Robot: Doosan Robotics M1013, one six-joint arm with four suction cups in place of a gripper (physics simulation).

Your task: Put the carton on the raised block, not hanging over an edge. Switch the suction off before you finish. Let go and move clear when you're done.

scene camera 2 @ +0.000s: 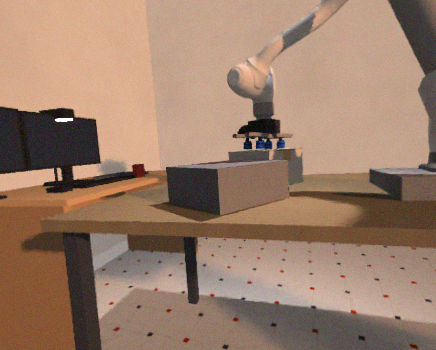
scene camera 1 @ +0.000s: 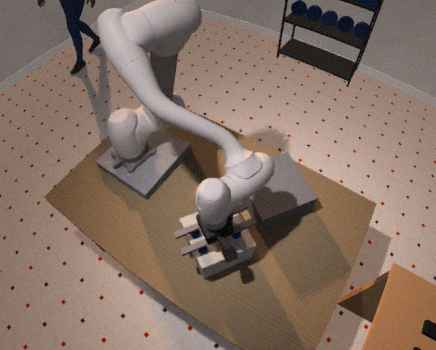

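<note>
The pale carton point(scene camera 1: 209, 262) point(scene camera 2: 295, 169) rests on the table, beside the raised block and apart from its top. In scene camera 2 it stands partly hidden behind the block. The raised grey block point(scene camera 1: 296, 176) point(scene camera 2: 252, 187) stands right of the carton in scene camera 1; its top carries nothing, and the arm hides part of it there. My gripper point(scene camera 1: 216, 241) point(scene camera 2: 264, 145), with four blue suction cups, is level over the carton's top. The cups are at or very slightly above the surface; the carton shows no lift. I read the gripper as open.
The arm's base stands on a low grey slab point(scene camera 1: 145, 184) point(scene camera 2: 412, 187) on the wooden table point(scene camera 1: 142, 245) point(scene camera 2: 325, 233). An orange desk point(scene camera 1: 405, 300) point(scene camera 2: 30, 235) is near one table end, with monitors point(scene camera 2: 62, 142) and a red cup point(scene camera 2: 138, 170). A rack point(scene camera 1: 281, 30) and a person point(scene camera 1: 74, 30) are farther off.
</note>
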